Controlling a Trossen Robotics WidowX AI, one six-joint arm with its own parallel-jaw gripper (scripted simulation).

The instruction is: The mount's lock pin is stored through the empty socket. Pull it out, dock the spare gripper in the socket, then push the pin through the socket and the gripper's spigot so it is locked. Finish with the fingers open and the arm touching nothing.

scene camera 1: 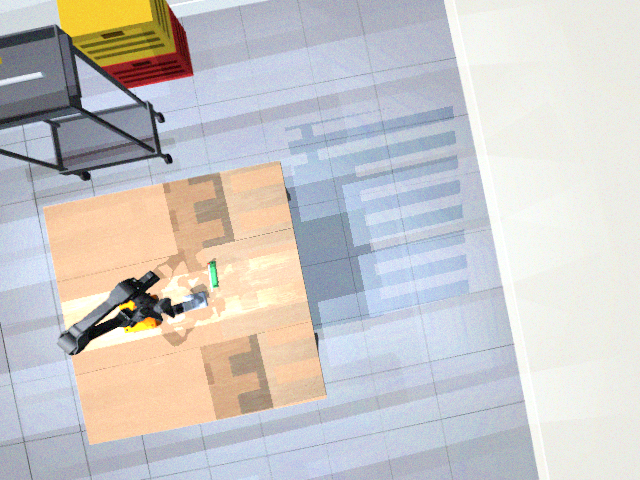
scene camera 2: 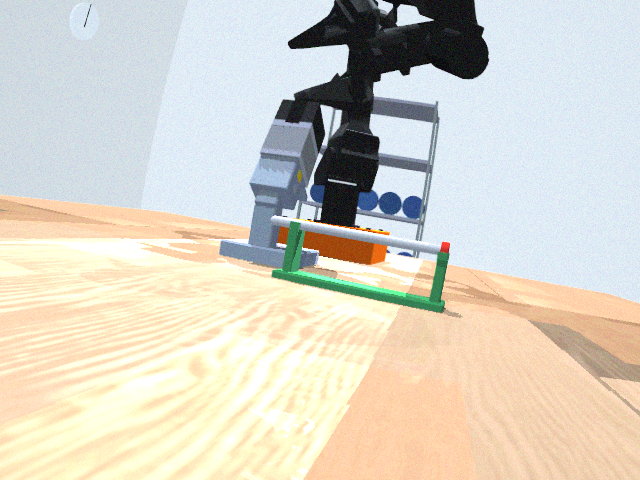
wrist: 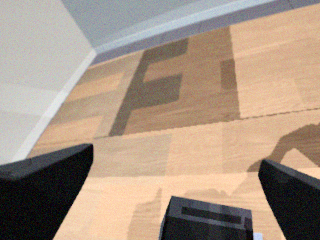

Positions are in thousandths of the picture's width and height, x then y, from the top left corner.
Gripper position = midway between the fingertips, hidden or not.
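Present: a spare gripper (scene camera 2: 465, 274) and a lock pin (scene camera 2: 654, 514); the pin is out of frame in the wrist view. My gripper (scene camera 2: 455, 151) (scene camera 1: 263, 666) (wrist: 555, 669) is open and empty, holding nothing.
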